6 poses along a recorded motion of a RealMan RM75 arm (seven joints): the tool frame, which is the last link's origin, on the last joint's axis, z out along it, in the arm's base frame.
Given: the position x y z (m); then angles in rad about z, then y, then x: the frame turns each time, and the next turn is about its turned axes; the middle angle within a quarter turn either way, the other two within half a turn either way.
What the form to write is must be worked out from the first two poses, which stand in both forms.
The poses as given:
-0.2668 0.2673 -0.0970 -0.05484 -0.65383 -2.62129
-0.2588 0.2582 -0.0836 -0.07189 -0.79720 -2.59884
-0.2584 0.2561 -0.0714 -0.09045 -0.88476 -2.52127
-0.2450 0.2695 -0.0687 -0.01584 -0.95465 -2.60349
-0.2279 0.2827 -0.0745 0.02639 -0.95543 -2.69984
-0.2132 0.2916 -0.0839 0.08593 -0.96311 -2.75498
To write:
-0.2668 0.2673 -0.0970 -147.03 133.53 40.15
-0.2588 0.2582 -0.0836 -153.23 126.75 36.02
-0.2584 0.2561 -0.0714 -154.55 121.03 37.53
-0.2450 0.2695 -0.0687 -160.05 119.75 35.27
-0.2279 0.2827 -0.0745 -163.18 121.46 31.59
-0.2132 0.2916 -0.0839 -165.31 121.93 31.30

